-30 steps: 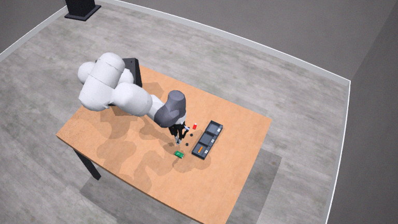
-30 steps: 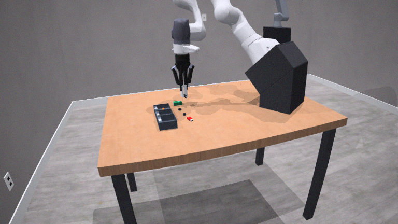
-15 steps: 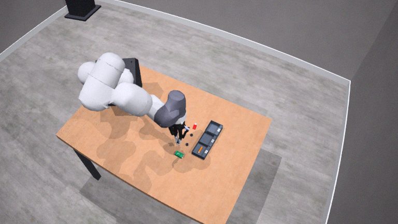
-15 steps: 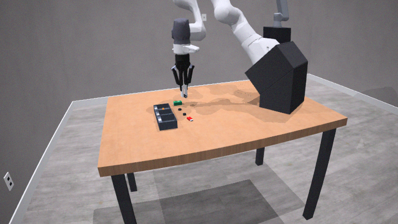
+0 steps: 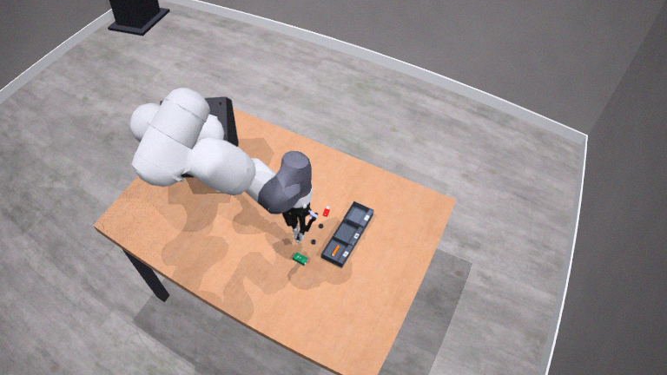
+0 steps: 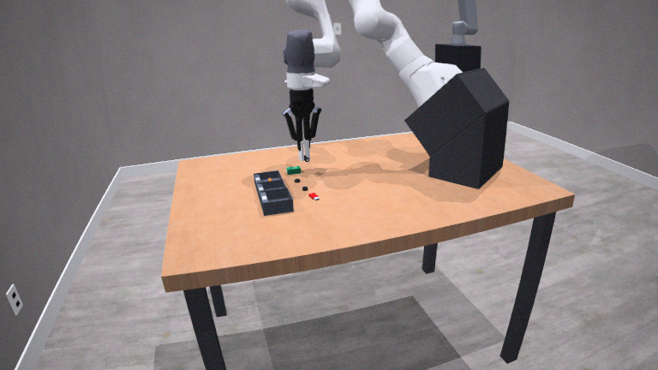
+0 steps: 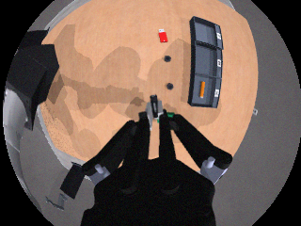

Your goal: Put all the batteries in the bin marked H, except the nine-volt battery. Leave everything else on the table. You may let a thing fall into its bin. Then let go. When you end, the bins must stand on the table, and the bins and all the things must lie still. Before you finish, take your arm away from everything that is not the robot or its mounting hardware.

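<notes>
The orange battery is 13 cm ahead of my hand, 2 cm to the left of it and 8 cm below it. Also, from my hand: black cylindrical battery (3 cm below); green flat board (3 cm ahead, 5 cm to the right, 9 cm below).
</notes>
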